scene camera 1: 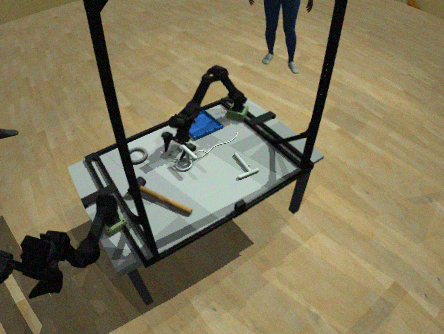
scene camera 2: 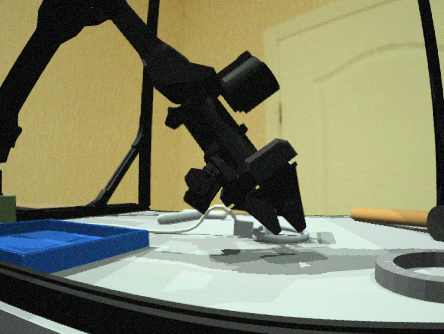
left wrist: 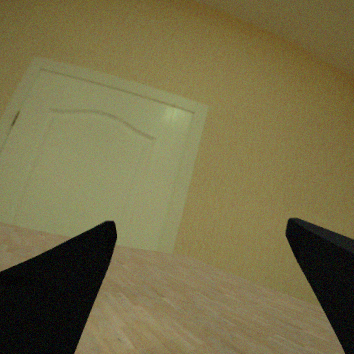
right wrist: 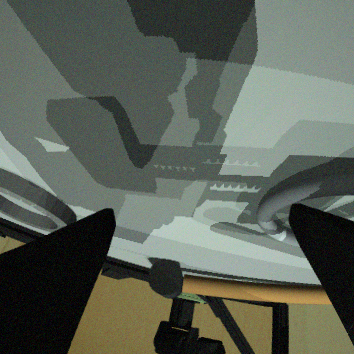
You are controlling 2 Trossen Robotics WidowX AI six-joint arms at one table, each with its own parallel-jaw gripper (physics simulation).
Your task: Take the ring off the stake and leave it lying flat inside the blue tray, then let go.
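Frame: origin at the left arm's base, x ahead, y left, z up, level; millimetres.
Where they show: left gripper, fingertip midpoint: [scene camera 1: 11, 291] [left wrist: 201, 228]; right gripper, fingertip midpoint: [scene camera 1: 172, 156] [scene camera 2: 289, 232] [right wrist: 201, 214]; left arm's base at its link origin: [scene camera 1: 111, 219] [right wrist: 183, 298]; right arm's base at its link origin: [scene camera 1: 238, 108].
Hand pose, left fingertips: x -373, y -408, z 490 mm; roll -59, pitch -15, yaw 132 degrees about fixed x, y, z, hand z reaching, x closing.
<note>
Things, the pixels of their top centre, and the offset from my left fingertips. "*": a spot on its surface instead.
- thin pale ring at its top centre: [scene camera 2: 271, 220] [scene camera 1: 186, 160] 488 mm left, 861 mm ahead, 501 mm down
- white rod at a spot on its surface: [scene camera 1: 189, 152] * 452 mm left, 860 mm ahead, 420 mm down
- thicker flat grey ring at its top centre: [right wrist: 16, 210] [scene camera 1: 136, 154] 715 mm left, 692 mm ahead, 513 mm down
- blue tray at its top centre: [scene camera 2: 41, 230] [scene camera 1: 200, 122] 687 mm left, 1115 mm ahead, 505 mm down
- hammer with an orange handle, top centre: [right wrist: 254, 311] [scene camera 2: 401, 201] [scene camera 1: 159, 193] 379 mm left, 624 mm ahead, 478 mm down
- pale cord at a spot on its surface: [scene camera 1: 217, 145] * 488 mm left, 1073 mm ahead, 525 mm down
- grey block at a spot on its surface: [scene camera 2: 243, 229] * 487 mm left, 904 mm ahead, 515 mm down
A thin pale ring [scene camera 1: 182, 171] [scene camera 2: 282, 240] [right wrist: 295, 196] lies low on the table beside a white rod [scene camera 1: 189, 152]. A thicker flat grey ring [scene camera 1: 140, 162] [scene camera 2: 410, 287] [right wrist: 45, 198] lies apart. I cannot tell which ring or rod the task names. My right gripper [scene camera 1: 175, 148] [scene camera 2: 290, 232] [right wrist: 201, 214] is open and empty, its fingertips low at the thin ring. In scene camera 2 it hides the rod. The blue tray [scene camera 1: 211, 132] [scene camera 2: 100, 252] holds no ring. My left gripper [left wrist: 201, 228] is open and empty, away from the table.
A hammer with an orange handle [scene camera 1: 167, 200] [scene camera 2: 387, 216] lies nearer the table's front. Two white rods [scene camera 1: 248, 174] lie at the right. A pale cord [scene camera 1: 217, 145] trails from beside the thin ring, near a grey block [scene camera 2: 243, 229]. Black frame posts [scene camera 1: 325, 75] border the table.
</note>
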